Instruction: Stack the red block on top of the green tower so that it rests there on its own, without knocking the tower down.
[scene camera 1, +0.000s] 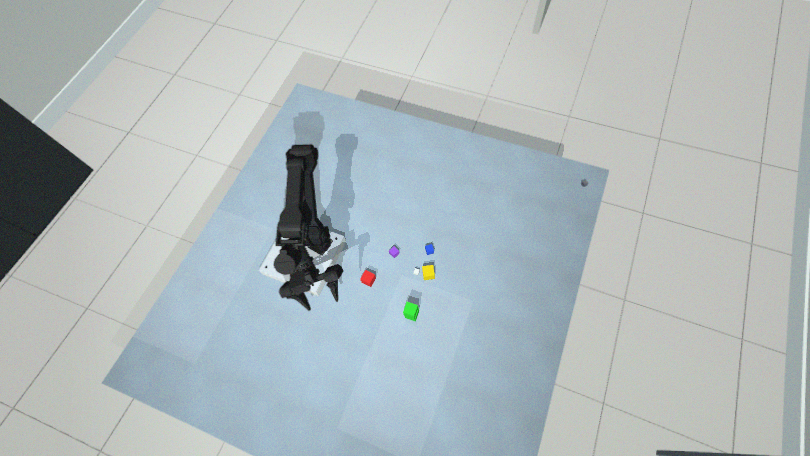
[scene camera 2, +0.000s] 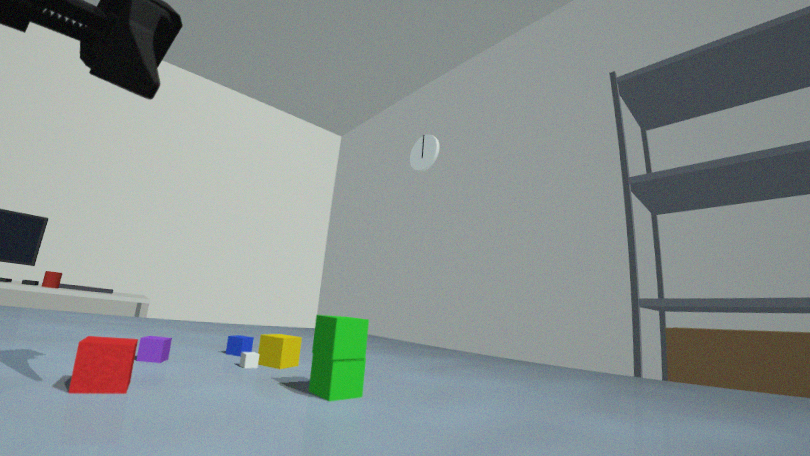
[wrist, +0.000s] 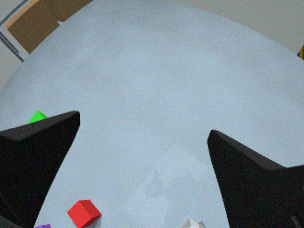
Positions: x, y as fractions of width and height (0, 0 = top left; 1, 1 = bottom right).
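Observation:
My gripper (scene camera 2: 0.07, 0.13) holds nothing and is open, and I can see it in the wrist view too (wrist: 0.48, 0.56). With it in the scene are a purple block (scene camera 2: 0.19, 0.76), a red block (scene camera 2: 0.13, 0.80) and a yellow block (scene camera 2: 0.35, 0.77). The wrist view does not show the yellow block, which is hidden by my gripper.

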